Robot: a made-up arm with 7 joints.
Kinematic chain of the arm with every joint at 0, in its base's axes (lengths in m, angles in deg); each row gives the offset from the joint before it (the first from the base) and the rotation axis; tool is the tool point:
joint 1: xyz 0 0 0.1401 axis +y
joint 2: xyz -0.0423 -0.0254 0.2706 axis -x
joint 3: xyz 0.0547 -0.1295 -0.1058 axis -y
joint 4: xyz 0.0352 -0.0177 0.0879 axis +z
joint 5: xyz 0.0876 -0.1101 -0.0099 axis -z
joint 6: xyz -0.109 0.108 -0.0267 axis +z
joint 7: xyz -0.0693 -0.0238 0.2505 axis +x
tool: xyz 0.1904 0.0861 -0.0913
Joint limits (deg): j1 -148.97..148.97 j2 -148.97..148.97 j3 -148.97..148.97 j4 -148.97..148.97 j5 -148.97..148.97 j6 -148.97..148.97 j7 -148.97..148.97
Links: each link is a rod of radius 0.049 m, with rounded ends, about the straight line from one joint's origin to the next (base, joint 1, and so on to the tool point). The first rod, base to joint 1, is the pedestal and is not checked.
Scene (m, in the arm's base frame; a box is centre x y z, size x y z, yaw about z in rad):
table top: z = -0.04
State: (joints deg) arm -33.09 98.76 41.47 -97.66 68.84 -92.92 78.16
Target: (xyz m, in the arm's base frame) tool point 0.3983 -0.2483 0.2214
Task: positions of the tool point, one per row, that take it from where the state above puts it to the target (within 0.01 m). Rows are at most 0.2 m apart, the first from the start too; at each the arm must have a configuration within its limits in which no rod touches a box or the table.
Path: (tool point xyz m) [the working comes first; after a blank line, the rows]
Joints at the target: 56.83 -7.36 -29.52 -75.33 92.48 -111.13 35.39
Straight joint move there: clear.

1: -0.3898 0.1233 0.5017
2: -0.2674 0.0948 0.6180
3: -0.1131 0.0473 0.6909
4: 0.0557 -0.0153 0.7045
5: 0.2141 -0.0861 0.6524
6: 0.3360 -0.1556 0.5405
7: 0.4005 -0.2130 0.3878
8: 0.3983 -0.2483 0.2214

